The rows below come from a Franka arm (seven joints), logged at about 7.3 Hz.
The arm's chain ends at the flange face. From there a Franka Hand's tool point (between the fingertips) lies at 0.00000 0.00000 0.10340 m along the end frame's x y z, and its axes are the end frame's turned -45 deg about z.
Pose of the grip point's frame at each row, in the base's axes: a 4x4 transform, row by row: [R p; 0 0 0 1], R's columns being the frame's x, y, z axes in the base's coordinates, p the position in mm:
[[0.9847 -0.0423 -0.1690 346.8], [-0.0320 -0.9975 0.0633 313.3], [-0.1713 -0.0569 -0.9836 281.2], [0 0 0 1]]
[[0.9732 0.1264 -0.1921 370.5], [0.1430 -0.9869 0.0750 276.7], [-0.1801 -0.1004 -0.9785 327.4], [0 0 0 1]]
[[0.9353 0.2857 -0.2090 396.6], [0.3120 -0.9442 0.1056 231.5], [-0.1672 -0.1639 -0.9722 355.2], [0 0 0 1]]
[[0.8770 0.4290 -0.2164 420.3], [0.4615 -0.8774 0.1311 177.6], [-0.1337 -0.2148 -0.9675 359.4], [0 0 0 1]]
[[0.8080 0.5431 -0.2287 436.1], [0.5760 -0.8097 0.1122 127.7], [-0.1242 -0.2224 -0.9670 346.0], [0 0 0 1]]
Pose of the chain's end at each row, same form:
[[0.6664 -0.7262 -0.1690 364.3], [-0.7280 -0.6827 0.0633 306.8], [-0.1614 0.0809 -0.9836 382.9], [0 0 0 1]]
[[0.7775 -0.5988 -0.1921 390.4], [-0.5967 -0.7990 0.0750 268.9], [-0.1983 0.0564 -0.9785 428.6], [0 0 0 1]]
[[0.8634 -0.4593 -0.2090 418.2], [-0.4470 -0.8883 0.1056 220.6], [-0.2341 0.0023 -0.9722 455.7], [0 0 0 1]]
[[0.9235 -0.3168 -0.2164 442.7], [-0.2941 -0.9467 0.1311 164.0], [-0.2464 -0.0573 -0.9675 459.4], [0 0 0 1]]
[[0.9554 -0.1873 -0.2287 459.7], [-0.1653 -0.9798 0.1122 116.1], [-0.2451 -0.0694 -0.9670 446.0], [0 0 0 1]]

